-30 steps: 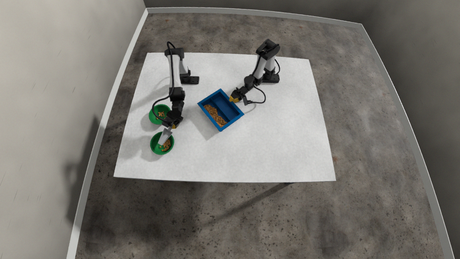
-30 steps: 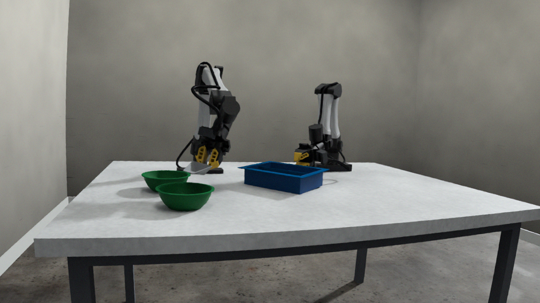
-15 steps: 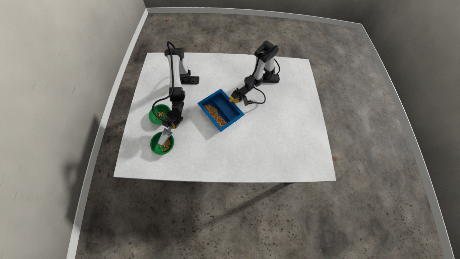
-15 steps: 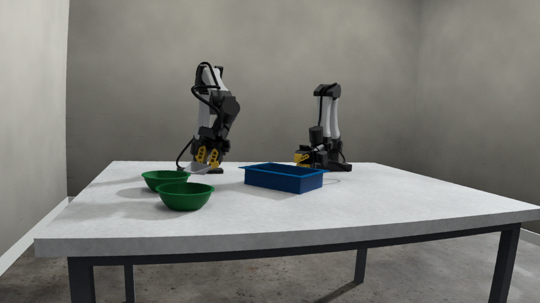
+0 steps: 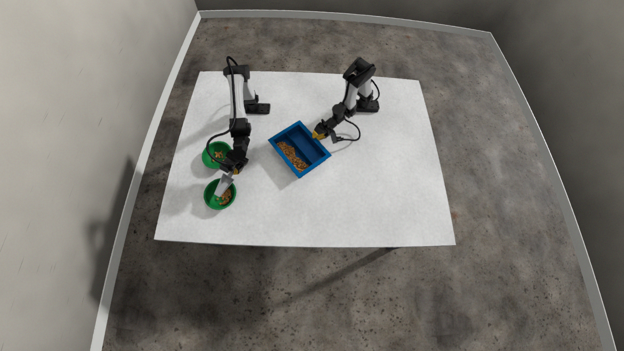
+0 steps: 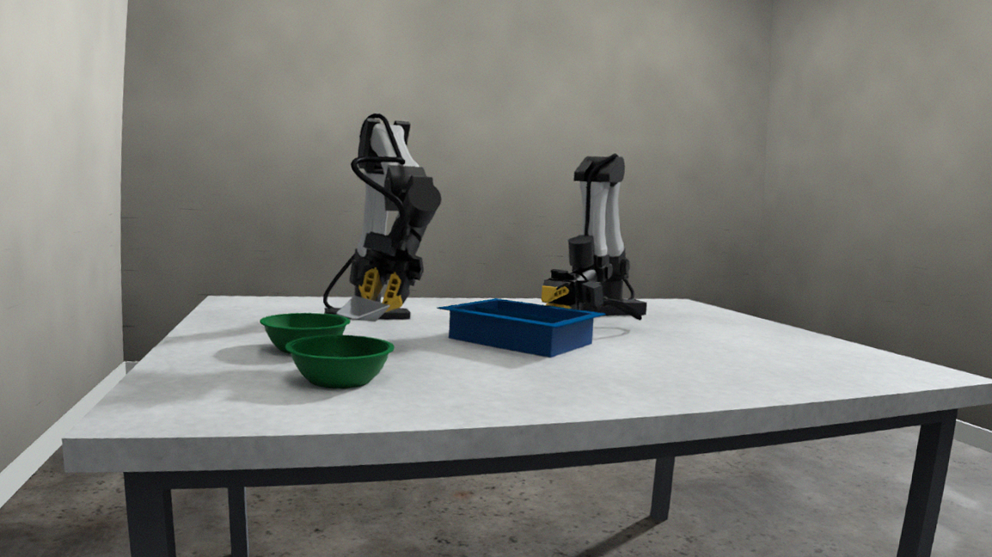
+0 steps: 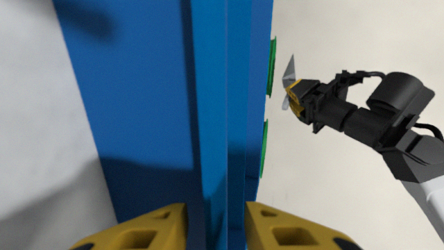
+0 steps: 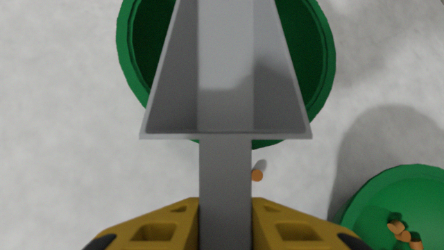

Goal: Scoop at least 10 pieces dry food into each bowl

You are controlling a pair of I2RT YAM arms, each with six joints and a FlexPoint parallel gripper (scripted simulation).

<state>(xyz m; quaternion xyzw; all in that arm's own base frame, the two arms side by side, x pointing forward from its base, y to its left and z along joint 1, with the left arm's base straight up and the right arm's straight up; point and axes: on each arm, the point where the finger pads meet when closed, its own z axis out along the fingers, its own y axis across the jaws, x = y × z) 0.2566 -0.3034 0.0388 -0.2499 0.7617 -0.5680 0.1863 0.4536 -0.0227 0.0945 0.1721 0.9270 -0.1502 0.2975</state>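
Right now the grey scoop is 4 cm ahead of my right hand and 2 cm to the right of it. Round my right hand: blue box 32 cm to the left, 14 cm behind, 6 cm below.
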